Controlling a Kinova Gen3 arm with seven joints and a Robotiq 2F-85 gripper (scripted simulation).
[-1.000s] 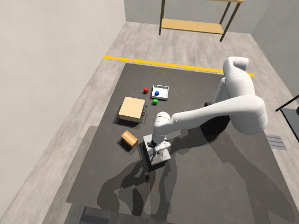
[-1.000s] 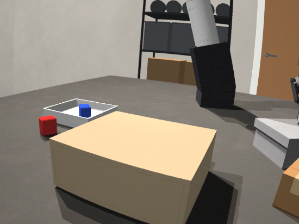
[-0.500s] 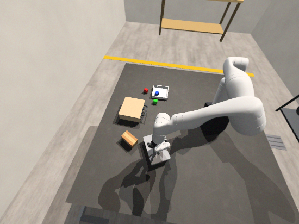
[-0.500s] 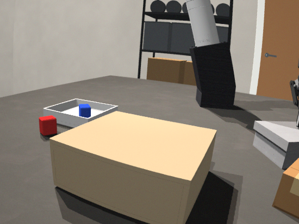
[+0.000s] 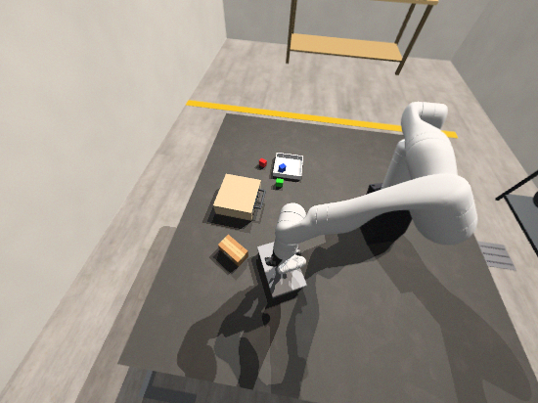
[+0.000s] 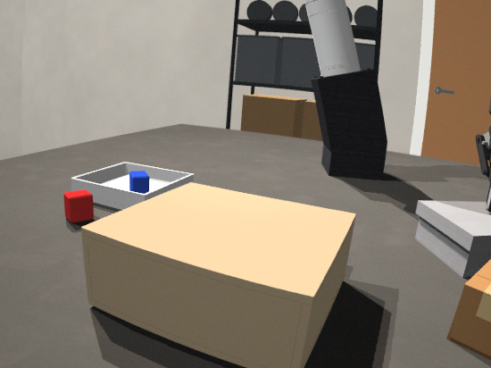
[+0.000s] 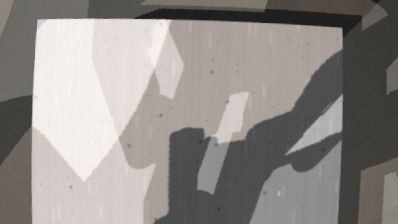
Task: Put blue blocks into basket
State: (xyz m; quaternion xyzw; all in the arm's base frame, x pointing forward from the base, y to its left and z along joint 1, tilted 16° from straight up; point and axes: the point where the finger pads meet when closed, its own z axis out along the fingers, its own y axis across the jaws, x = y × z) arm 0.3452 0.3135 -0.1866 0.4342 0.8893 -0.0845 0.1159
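Now: hand 30 mm above the lid. Also, from my hand: grey metal box (50 mm below); brown box (200 mm ahead, 40 mm below); drawer (260 mm ahead, 240 mm to the right, 40 mm below).
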